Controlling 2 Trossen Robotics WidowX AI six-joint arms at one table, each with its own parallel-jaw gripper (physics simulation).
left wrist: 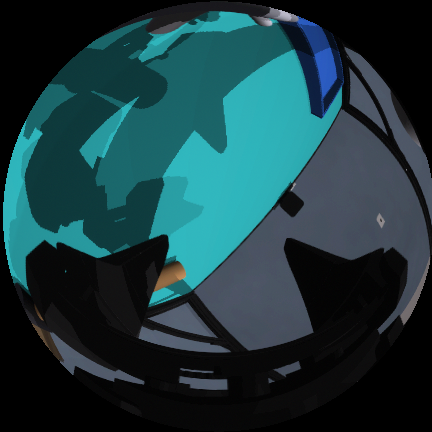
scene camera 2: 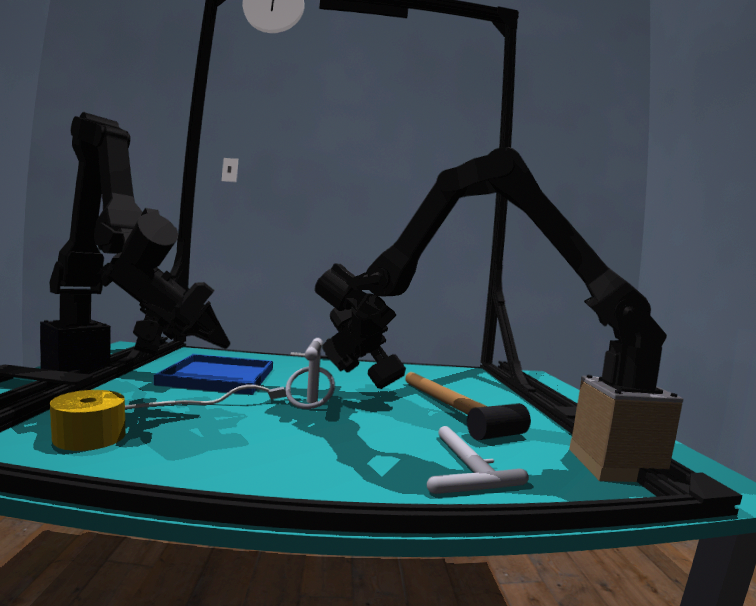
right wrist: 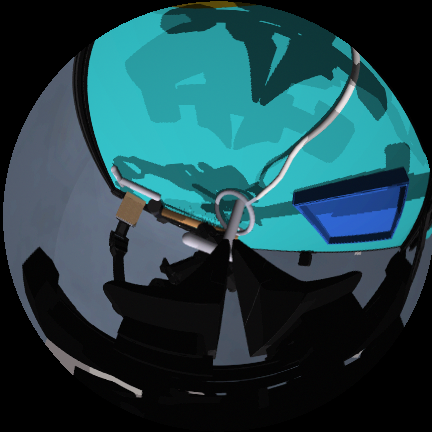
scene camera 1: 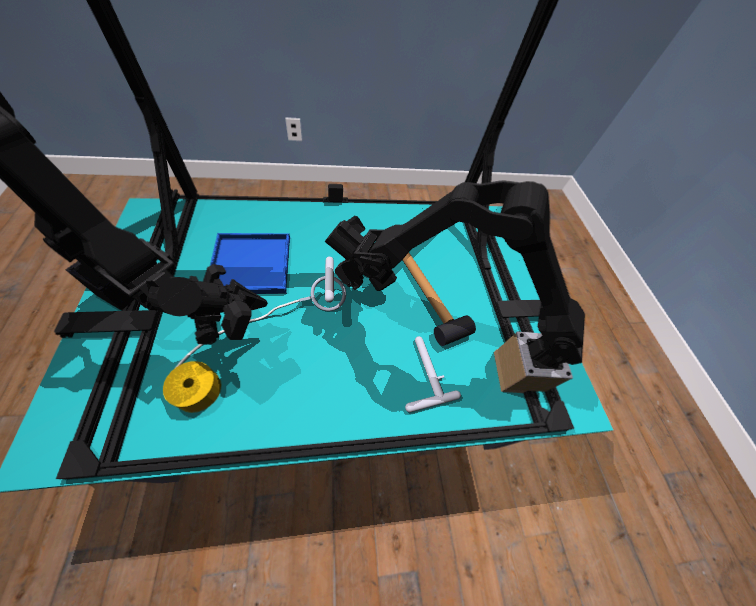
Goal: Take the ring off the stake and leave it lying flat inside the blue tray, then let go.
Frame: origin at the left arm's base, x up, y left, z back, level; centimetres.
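Where they show: left gripper, fingertip midpoint: (left wrist: 228,243) (scene camera 2: 365,362); right gripper, fingertip midpoint: (scene camera 2: 228,346) (right wrist: 229,244) (scene camera 1: 266,303); left arm's base, link origin: (scene camera 2: 629,386) (right wrist: 124,221) (scene camera 1: 544,353); right arm's base, link origin: (scene camera 2: 75,323).
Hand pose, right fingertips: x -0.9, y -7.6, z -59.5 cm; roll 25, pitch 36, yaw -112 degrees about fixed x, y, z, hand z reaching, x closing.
Observation:
Each offset is from my right fingertips to the top centre of the thing. "pt": to the spot under its first point.
The grey ring @(pt dy -5.8, dx -10.0, dz +11.7 cm) (scene camera 1: 326,308) (scene camera 2: 309,405) (right wrist: 231,191) is around the upright white T-topped stake @(dy -8.3, dx +0.4, dz +12.3 cm) (scene camera 1: 329,277) (scene camera 2: 313,378) (right wrist: 234,220), low on its shaft and tilted. The blue tray @(dy -18.1, dx -8.6, dz -9.9 cm) (scene camera 1: 258,252) (scene camera 2: 214,369) (left wrist: 327,70) (right wrist: 360,210) is empty, left of the stake in both scene views. My right gripper (scene camera 1: 261,303) (scene camera 2: 225,344) (right wrist: 229,244) is shut with nothing visible between its fingertips. It hangs above the table, left of the ring in the scene views. My left gripper (scene camera 1: 367,277) (scene camera 2: 364,366) (left wrist: 228,243) is open and empty, just right of the stake in the scene views.
A yellow spool @(dy +16.1, dx -5.8, dz -12.7 cm) (scene camera 1: 205,388) (scene camera 2: 88,422) stands at the left, its white cord @(pt dy -3.5, dx -8.0, dz +0.3 cm) (scene camera 1: 277,309) (scene camera 2: 214,402) (right wrist: 310,137) running to the ring. A mallet @(dy -14.0, dx -5.8, dz +37.8 cm) (scene camera 1: 454,330) (scene camera 2: 498,421) and a white T-shaped piece @(dy +8.9, dx -8.8, dz +35.5 cm) (scene camera 1: 427,366) (scene camera 2: 466,451) lie at the right.

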